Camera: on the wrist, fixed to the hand. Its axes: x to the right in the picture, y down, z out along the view.
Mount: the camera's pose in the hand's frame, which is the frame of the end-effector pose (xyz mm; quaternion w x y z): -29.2 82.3 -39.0 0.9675 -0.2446 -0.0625 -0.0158
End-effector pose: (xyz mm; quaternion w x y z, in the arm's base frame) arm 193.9 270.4 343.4 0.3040 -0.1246 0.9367 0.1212
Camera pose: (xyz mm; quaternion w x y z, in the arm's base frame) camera 170.5 340.6 404.0 0.3241 -0.2021 0.8556 0.3493
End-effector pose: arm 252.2 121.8 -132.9 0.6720 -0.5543 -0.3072 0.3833
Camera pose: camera 255.4 84.5 -220.9 0.5014 -0.6718 -0.4417 0.3197
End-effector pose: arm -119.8 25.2 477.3 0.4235 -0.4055 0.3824 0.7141
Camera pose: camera -176.0 -46.8 505.6 0.3457 -0.4573 0.1624 0.8031
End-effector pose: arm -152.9 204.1 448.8 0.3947 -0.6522 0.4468 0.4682
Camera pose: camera -226.0 150.1 478.7 0.2577 -0.7053 0.2828 0.5968
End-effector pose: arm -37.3 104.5 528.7 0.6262 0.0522 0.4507 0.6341
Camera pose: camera -117.2 75.9 572.7 0.6568 -0.0702 0.2426 0.7105
